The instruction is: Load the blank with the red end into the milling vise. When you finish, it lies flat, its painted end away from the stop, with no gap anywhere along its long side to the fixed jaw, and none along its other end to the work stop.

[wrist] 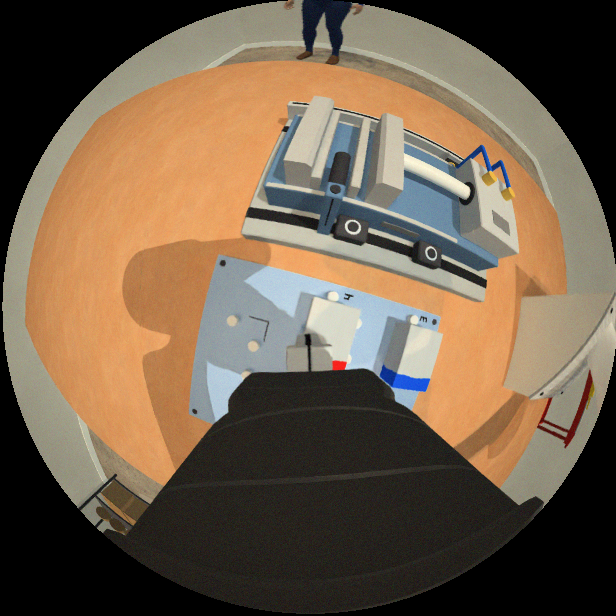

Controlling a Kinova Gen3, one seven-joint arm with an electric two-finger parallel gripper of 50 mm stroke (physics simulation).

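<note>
The blank with the red end is a pale block lying on a light blue tray, its red end towards me. My gripper shows as two grey fingertips pressed together with a thin dark line between them, over the blank's left near corner; they hold nothing. The milling vise stands beyond the tray, with two grey jaws apart. A black cylindrical stop sits in the gap between them. My black wrist body hides the tray's near edge.
A second pale blank with a blue end lies on the tray to the right. A white screw and grey drive box sit at the vise's right end. A pale table corner juts in at right. A person's legs stand at the far side.
</note>
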